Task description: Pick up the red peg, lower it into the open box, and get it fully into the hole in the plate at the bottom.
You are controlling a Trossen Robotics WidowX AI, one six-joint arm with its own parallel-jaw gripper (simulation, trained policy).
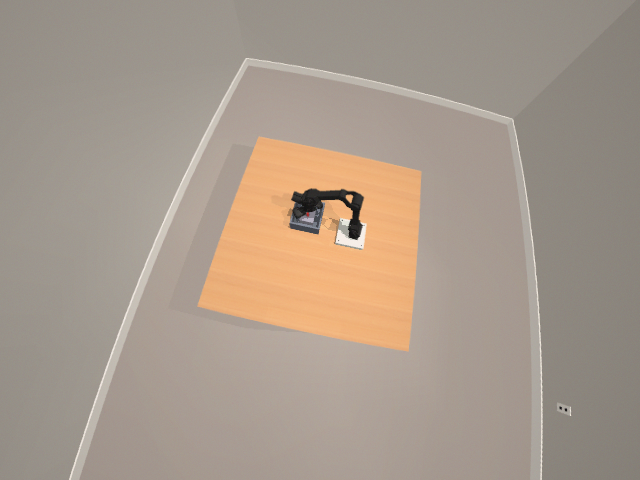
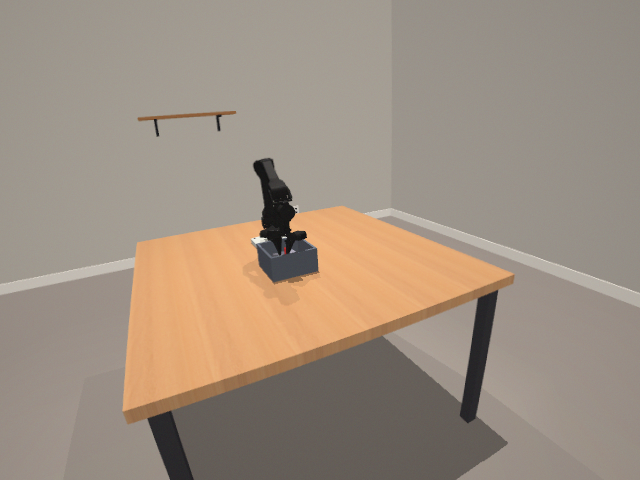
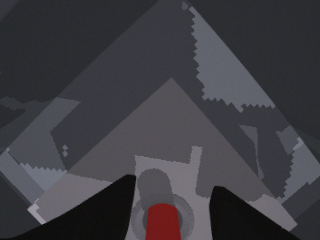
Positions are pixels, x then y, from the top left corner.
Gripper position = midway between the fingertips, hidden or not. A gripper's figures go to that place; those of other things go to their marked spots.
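I see a grey plate (image 3: 178, 156) and a dark grey box (image 3: 77, 77), and their marked spots are 0.09 m apart. My gripper (image 3: 173, 190) is 0.10 m from the lens, and the plate, too, is 0.10 m from the lens. The box is 0.16 m from the lens.
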